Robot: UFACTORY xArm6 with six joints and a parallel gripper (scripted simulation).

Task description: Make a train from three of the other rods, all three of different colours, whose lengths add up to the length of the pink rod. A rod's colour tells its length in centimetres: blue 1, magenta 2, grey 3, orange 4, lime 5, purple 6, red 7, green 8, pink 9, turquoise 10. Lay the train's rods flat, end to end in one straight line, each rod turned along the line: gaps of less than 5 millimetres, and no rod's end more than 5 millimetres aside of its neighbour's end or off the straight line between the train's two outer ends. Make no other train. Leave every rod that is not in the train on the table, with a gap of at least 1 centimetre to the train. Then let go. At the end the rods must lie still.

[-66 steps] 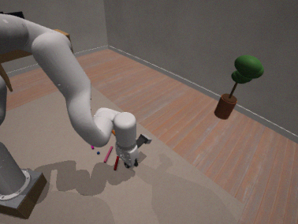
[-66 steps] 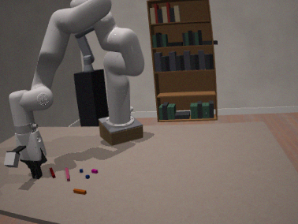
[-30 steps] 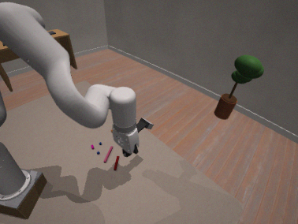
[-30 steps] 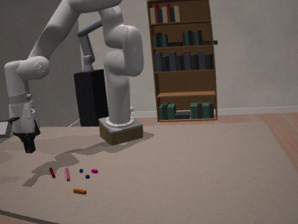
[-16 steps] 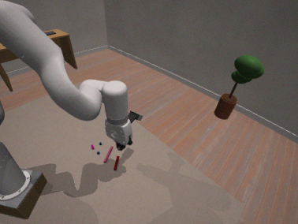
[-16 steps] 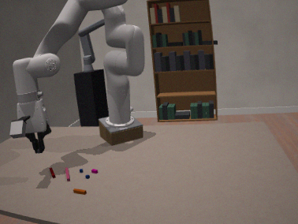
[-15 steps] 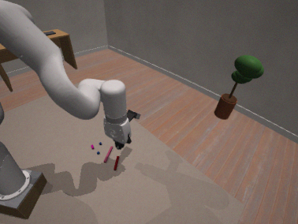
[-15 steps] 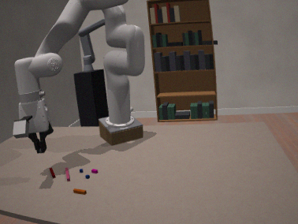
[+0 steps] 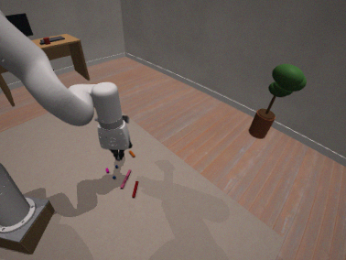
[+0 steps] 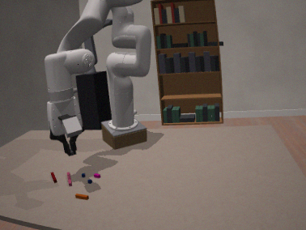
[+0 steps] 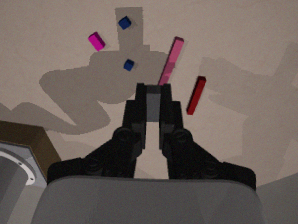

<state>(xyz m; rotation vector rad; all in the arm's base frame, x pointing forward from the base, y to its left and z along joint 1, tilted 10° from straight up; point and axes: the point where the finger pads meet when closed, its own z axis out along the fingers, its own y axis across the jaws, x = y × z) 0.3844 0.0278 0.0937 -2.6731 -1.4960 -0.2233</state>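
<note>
Right now my hand is 6 cm past the magenta rod, 4 cm to the right of it and 12 cm above it. Also, from my hand: grey rod (2 cm below); orange rod (7 cm ahead, 7 cm to the left, 12 cm below); pink rod (4 cm to the right, 12 cm below).
</note>
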